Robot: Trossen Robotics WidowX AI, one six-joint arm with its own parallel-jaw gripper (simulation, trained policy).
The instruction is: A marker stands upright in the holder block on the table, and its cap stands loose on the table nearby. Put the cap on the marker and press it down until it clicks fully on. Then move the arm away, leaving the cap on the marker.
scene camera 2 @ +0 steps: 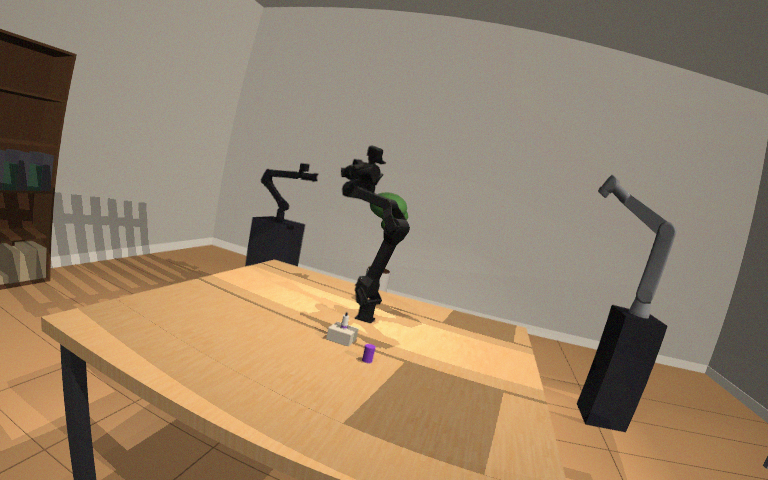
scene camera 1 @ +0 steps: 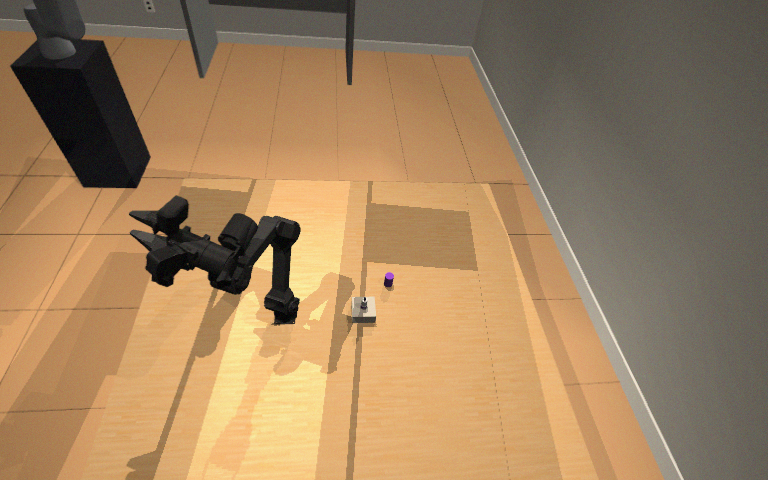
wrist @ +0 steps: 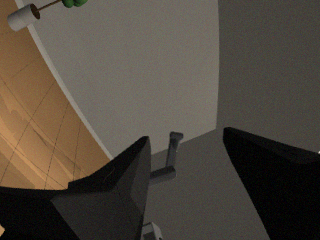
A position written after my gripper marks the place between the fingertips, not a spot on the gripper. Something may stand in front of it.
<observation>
In view: my gripper (scene camera 1: 130,222).
My gripper shows as well in the wrist view (wrist: 187,138).
</observation>
